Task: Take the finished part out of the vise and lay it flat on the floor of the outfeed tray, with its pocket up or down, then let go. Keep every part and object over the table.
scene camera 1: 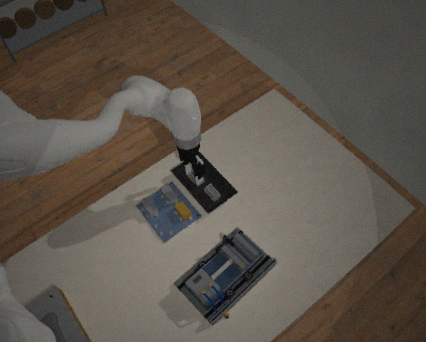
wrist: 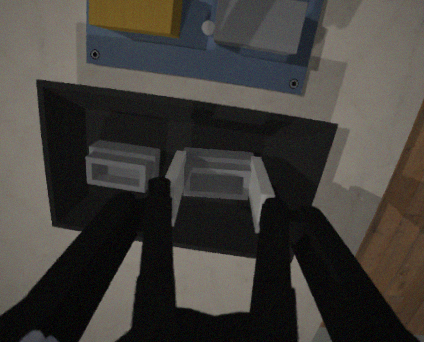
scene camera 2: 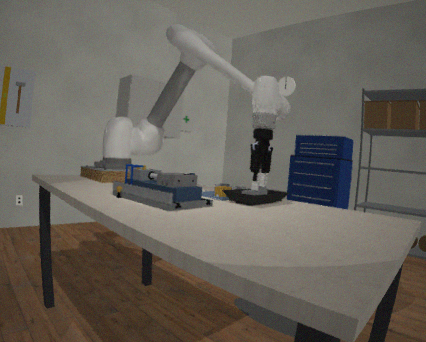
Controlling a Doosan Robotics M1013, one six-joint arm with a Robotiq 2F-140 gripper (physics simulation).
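Frame: origin at the arm's base, x ahead, y left, z up, level; metres.
Where they show: gripper, between the fingertips: (scene camera 1: 194,177) (wrist: 217,169) (scene camera 2: 258,189); arm's base, origin of its link: (scene camera 2: 116,168).
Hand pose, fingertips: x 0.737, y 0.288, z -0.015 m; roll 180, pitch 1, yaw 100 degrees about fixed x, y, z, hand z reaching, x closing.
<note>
Each offset is from my fingertips to the top centre of the thing. "spot": to the spot under its first point.
My gripper (scene camera 1: 195,176) (scene camera 2: 259,184) (wrist: 217,169) points down and is shut on the grey finished part {0.014 m up, 0.007 m ahead, 0.001 m left} (wrist: 217,184), its pale pads on the two ends. The part's rectangular pocket faces up toward the wrist camera. It is low inside the black outfeed tray {spot: 0.023 m down, 0.080 m ahead, 0.099 m right} (scene camera 1: 226,189) (scene camera 2: 235,197) (wrist: 55,200); whether it touches the floor I cannot tell. A second grey part {0.002 m up, 0.027 m ahead, 0.082 m right} (scene camera 1: 212,192) (wrist: 117,170) lies in the tray beside it, pocket up, left of the fingers in the wrist view. The grey and blue vise {0.054 m up, 0.100 m back, 0.371 m right} (scene camera 1: 200,287) (scene camera 2: 165,189) stands apart on the table.
A blue plate {0.037 m down, 0.147 m back, 0.048 m right} (scene camera 1: 167,225) (wrist: 195,75) lies close to the tray, carrying a yellow block {0.001 m down, 0.104 m back, 0.089 m right} (scene camera 1: 183,211) (wrist: 132,17) and grey blocks {0.001 m down, 0.113 m back, 0.000 m left} (scene camera 1: 169,194) (wrist: 262,25). The table edge and wooden floor (wrist: 395,225) are to the right in the wrist view.
</note>
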